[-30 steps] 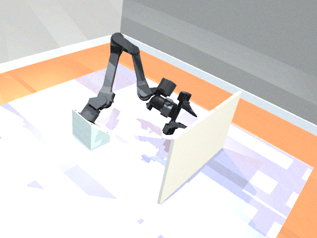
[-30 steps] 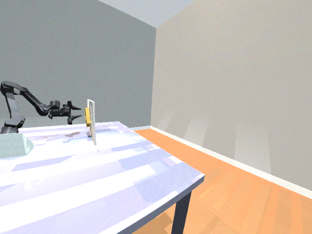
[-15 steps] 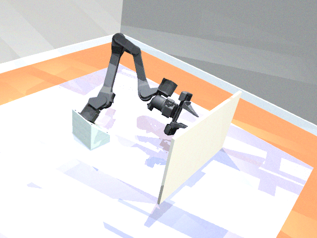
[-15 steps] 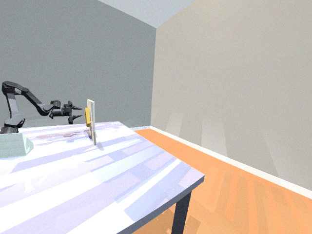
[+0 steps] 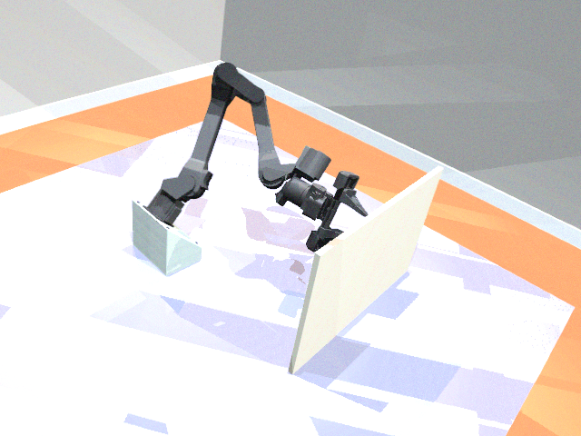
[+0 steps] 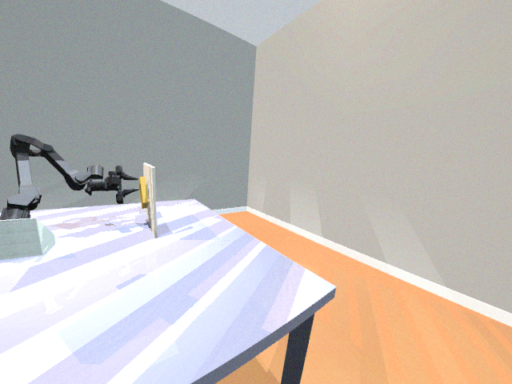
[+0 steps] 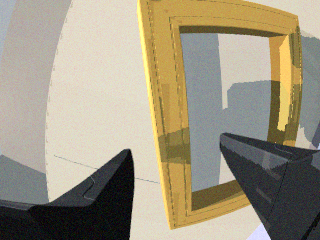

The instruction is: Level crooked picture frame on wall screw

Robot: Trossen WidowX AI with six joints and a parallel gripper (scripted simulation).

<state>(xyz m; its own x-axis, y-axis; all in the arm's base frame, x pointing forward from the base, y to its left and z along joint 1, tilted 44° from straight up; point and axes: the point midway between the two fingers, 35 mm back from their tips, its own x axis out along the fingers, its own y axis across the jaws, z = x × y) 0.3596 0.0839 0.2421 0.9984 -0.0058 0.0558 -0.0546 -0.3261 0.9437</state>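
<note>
Now: the picture frame 50 mm below my gripper tip, 30 mm ahead of it and 20 mm to the right of it. Also, from my gripper tip: cream wall panel 50 mm below, 40 mm ahead, 20 mm to the right.
</note>
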